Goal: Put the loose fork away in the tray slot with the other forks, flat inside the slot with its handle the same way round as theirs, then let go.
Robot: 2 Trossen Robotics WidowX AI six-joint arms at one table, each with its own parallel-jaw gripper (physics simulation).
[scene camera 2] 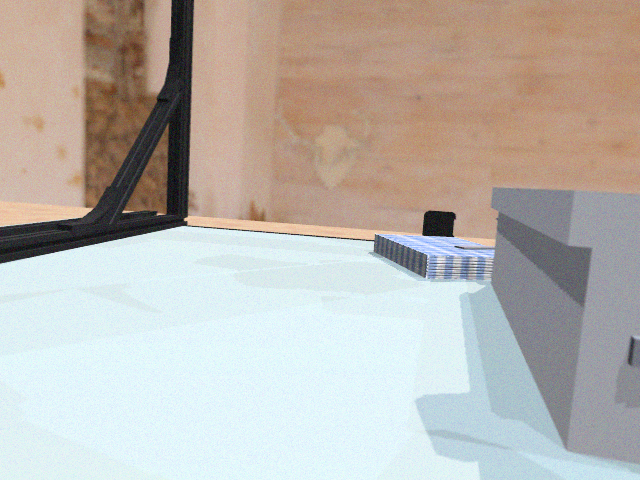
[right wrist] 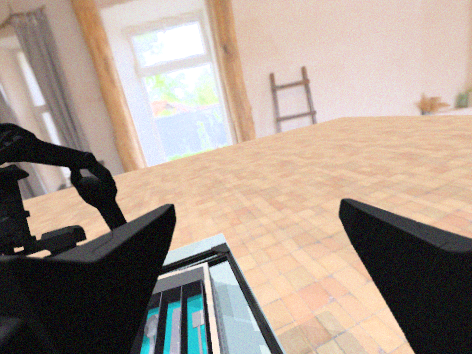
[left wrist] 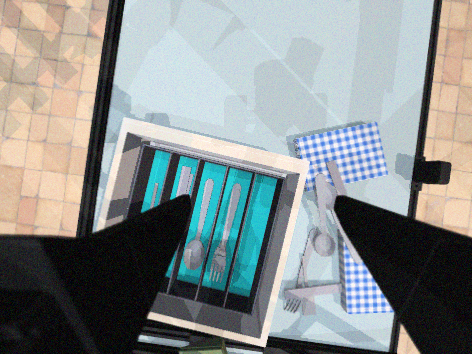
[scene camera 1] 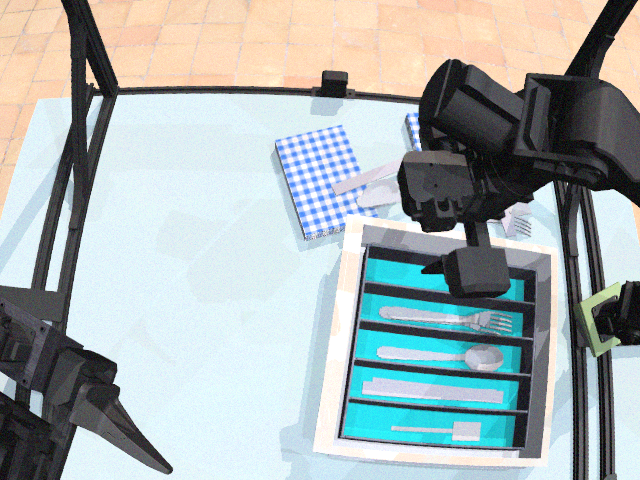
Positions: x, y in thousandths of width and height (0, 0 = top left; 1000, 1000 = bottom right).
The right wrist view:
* my right gripper: 546, 592
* cutlery tray: 406, 840
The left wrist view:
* my left gripper: 554, 569
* cutlery tray: 524, 696
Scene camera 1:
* my left gripper: 654, 480
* cutlery tray: 610, 576
